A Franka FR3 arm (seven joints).
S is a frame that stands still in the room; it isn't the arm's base.
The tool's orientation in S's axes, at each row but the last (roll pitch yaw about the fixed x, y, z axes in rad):
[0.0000, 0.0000, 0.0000]
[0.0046, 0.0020, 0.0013]
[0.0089, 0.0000, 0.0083]
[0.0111, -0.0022, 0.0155]
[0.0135, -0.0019, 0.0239]
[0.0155, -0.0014, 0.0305]
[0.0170, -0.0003, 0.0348]
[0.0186, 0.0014, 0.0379]
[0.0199, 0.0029, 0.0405]
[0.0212, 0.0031, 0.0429]
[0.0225, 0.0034, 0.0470]
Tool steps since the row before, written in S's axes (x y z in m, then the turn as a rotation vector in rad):
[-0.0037, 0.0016, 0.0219, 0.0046, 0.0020, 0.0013]
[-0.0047, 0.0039, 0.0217, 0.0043, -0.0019, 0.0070]
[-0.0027, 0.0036, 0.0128, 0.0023, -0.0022, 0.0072]
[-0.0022, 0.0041, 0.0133, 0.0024, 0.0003, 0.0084]
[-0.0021, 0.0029, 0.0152, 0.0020, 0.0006, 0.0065]
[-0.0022, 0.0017, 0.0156, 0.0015, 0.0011, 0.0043]
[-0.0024, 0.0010, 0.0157, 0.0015, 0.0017, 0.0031]
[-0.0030, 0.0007, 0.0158, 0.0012, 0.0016, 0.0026]
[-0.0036, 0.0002, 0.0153, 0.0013, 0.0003, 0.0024]
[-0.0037, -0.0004, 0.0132, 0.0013, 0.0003, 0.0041]
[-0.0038, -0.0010, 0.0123, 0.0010, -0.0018, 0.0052]
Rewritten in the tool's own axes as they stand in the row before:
[-0.0037, 0.0016, 0.0219, 0.0046, 0.0020, 0.0013]
[-0.0047, 0.0040, 0.0217, 0.0043, -0.0019, 0.0070]
[-0.0027, 0.0037, 0.0128, 0.0023, -0.0022, 0.0072]
[-0.0021, 0.0043, 0.0133, 0.0024, 0.0004, 0.0084]
[-0.0020, 0.0032, 0.0152, 0.0020, 0.0006, 0.0065]
[-0.0021, 0.0020, 0.0156, 0.0015, 0.0011, 0.0043]
[-0.0024, 0.0013, 0.0157, 0.0016, 0.0017, 0.0031]
[-0.0030, 0.0011, 0.0158, 0.0013, 0.0016, 0.0026]
[-0.0036, 0.0006, 0.0153, 0.0013, 0.0003, 0.0024]
[-0.0038, 0.0000, 0.0132, 0.0013, 0.0003, 0.0041]
[-0.0039, -0.0005, 0.0123, 0.0009, -0.0017, 0.0052]

